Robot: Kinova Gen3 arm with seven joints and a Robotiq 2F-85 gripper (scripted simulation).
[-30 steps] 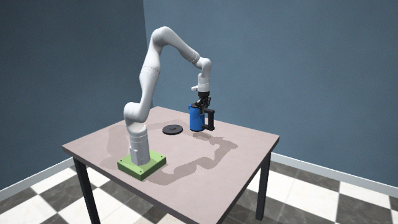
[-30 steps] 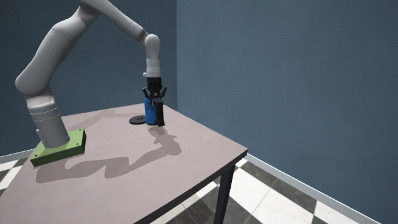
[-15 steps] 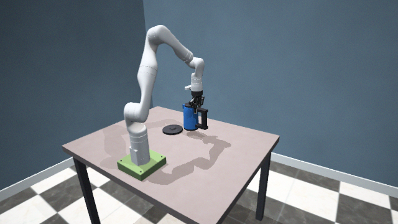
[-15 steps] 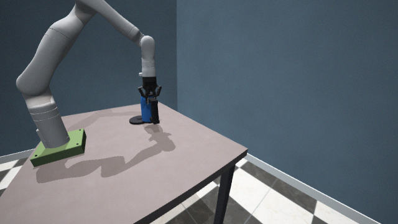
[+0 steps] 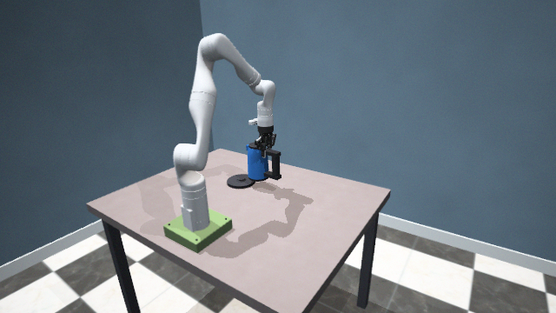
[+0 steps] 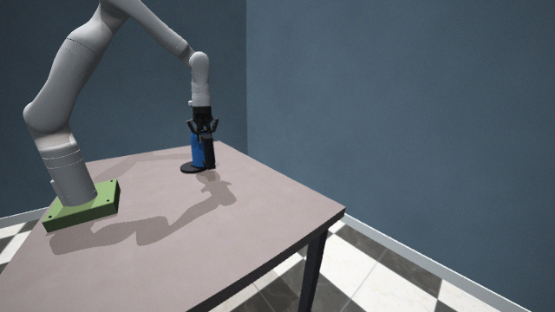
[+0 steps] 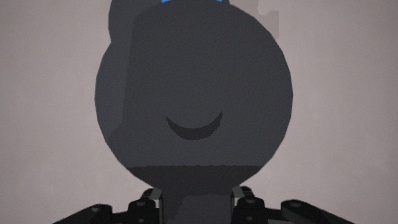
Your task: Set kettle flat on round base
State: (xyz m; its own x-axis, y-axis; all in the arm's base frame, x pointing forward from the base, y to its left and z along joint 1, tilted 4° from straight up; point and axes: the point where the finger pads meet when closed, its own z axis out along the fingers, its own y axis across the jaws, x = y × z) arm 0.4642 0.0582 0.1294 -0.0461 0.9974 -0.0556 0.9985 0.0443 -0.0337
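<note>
The blue kettle lies 2 cm to the left of my hand and 5 cm below it. From my hand the other things lie so: round black base: 4 cm behind, 15 cm to the left, 18 cm below.
</note>
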